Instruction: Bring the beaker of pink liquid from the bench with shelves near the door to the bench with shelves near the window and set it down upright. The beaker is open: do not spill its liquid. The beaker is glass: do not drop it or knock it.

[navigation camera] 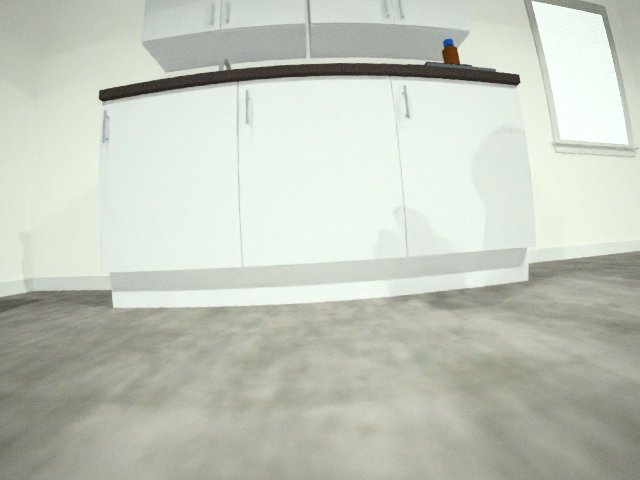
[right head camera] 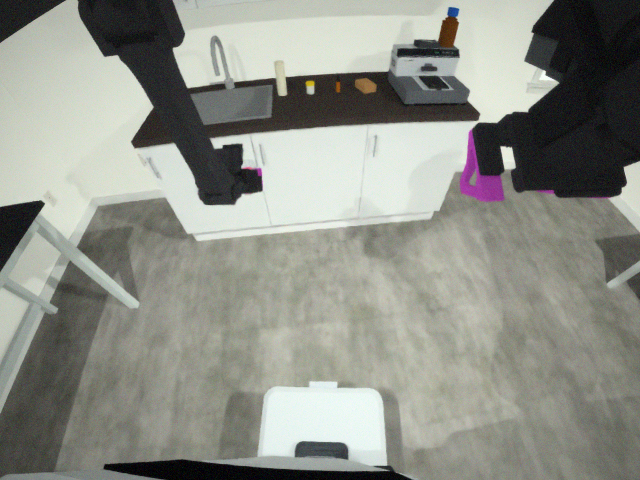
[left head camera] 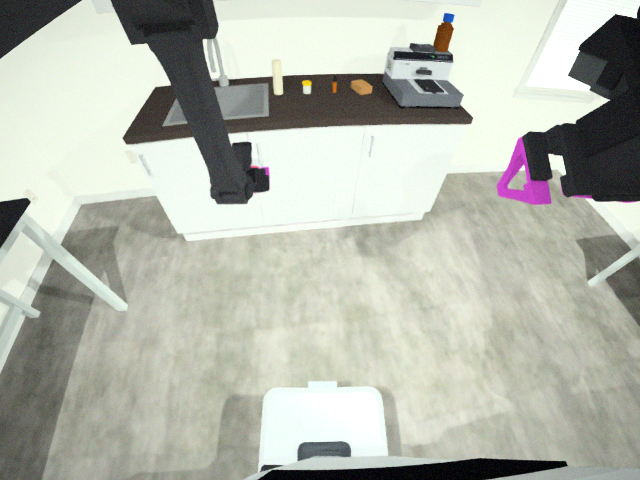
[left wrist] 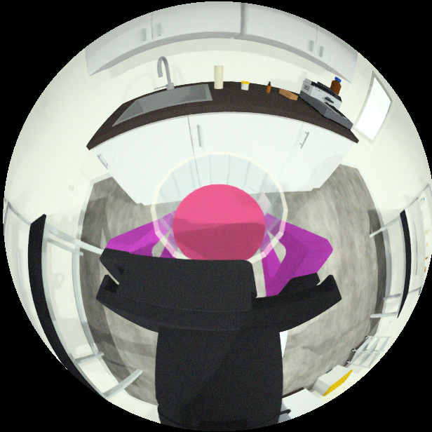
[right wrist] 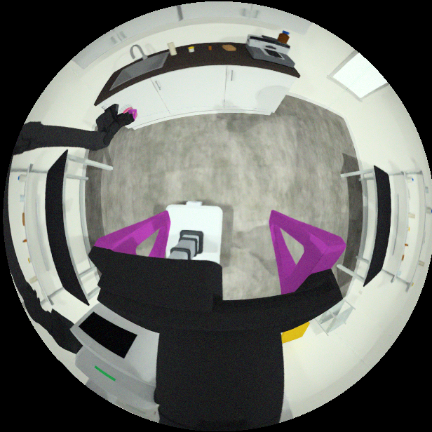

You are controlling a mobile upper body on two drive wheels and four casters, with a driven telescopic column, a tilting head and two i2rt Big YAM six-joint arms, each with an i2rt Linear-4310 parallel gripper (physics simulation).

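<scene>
The glass beaker [left wrist: 219,220] [right wrist: 128,110] stands upright in my left gripper [left head camera: 260,174] [right head camera: 252,174], with pink liquid inside; the left wrist view looks down into its open top. The left gripper is shut on it and holds it in the air before the white cabinets. Most of the beaker is hidden behind the fingers in both head views. My right gripper [right wrist: 219,215] is open and empty, at the right of the head views. A black-topped bench with shelves [right wrist: 381,225] [left wrist: 406,265] stands at the right, on the window's side. Another such bench [right wrist: 56,225] [left head camera: 9,219] stands at the left.
A dark counter [left head camera: 315,111] [navigation camera: 320,71] on white cabinets stands ahead, with a sink [left head camera: 242,101], a grey-white instrument [left head camera: 421,77], a brown bottle [left head camera: 443,36] and small items. The window [right wrist: 361,75] [navigation camera: 584,72] is right of the counter. The white robot base [left head camera: 323,418] shows below.
</scene>
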